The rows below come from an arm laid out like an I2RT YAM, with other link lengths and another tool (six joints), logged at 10 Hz.
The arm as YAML. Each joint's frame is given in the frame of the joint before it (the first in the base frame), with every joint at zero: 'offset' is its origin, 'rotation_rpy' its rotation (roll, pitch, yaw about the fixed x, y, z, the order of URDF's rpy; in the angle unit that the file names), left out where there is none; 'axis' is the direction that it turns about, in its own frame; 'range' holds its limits. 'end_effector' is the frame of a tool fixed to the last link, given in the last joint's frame.
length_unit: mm
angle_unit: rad
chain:
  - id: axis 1
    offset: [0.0, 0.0, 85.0]
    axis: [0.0, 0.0, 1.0]
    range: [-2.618, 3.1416]
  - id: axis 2
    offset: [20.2, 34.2, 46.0]
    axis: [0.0, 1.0, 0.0]
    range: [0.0, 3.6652]
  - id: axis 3
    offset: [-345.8, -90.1, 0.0]
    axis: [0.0, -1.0, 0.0]
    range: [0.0, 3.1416]
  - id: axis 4
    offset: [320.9, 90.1, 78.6]
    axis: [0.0, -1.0, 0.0]
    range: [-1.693, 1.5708]
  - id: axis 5
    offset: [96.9, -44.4, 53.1]
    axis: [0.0, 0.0, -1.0]
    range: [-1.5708, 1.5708]
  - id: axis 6
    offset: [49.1, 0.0, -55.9]
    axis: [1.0, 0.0, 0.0]
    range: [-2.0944, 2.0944]
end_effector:
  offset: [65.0, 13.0, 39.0]
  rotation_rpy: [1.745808, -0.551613, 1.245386]
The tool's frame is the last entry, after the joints.
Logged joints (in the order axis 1, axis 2, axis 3, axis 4, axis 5, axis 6), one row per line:
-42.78 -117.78 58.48 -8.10 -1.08 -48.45
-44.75 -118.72 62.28 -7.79 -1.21 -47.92
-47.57 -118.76 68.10 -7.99 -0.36 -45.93
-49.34 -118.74 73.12 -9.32 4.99 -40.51
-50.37 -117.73 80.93 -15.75 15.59 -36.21
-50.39 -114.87 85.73 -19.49 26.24 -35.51
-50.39 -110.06 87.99 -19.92 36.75 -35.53
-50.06 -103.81 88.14 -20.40 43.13 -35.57
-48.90 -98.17 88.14 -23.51 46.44 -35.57
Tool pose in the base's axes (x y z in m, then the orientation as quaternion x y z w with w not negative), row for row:
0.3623 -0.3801 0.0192 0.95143 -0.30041 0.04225 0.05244
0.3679 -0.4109 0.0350 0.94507 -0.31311 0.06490 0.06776
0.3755 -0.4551 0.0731 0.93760 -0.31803 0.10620 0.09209
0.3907 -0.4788 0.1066 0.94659 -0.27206 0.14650 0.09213
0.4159 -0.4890 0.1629 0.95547 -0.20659 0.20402 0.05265
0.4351 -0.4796 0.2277 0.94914 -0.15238 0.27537 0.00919
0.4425 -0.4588 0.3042 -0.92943 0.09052 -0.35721 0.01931
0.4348 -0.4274 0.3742 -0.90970 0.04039 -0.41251 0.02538
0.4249 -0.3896 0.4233 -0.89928 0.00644 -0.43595 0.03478
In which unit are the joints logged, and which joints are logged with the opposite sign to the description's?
The joints are logged in degrees. Opposite sign: axis 2, axis 5, axis 6.
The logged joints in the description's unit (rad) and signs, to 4 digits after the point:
-0.7467 2.0556 1.0207 -0.1414 0.0188 0.8456
-0.7810 2.0721 1.0870 -0.1360 0.0211 0.8364
-0.8303 2.0728 1.1886 -0.1395 0.0063 0.8016
-0.8611 2.0724 1.2762 -0.1627 -0.0871 0.7070
-0.8791 2.0548 1.4125 -0.2749 -0.2721 0.6320
-0.8795 2.0049 1.4963 -0.3402 -0.4580 0.6198
-0.8795 1.9209 1.5357 -0.3477 -0.6414 0.6201
-0.8737 1.8118 1.5383 -0.3560 -0.7528 0.6208
-0.8535 1.7134 1.5383 -0.4103 -0.8105 0.6208

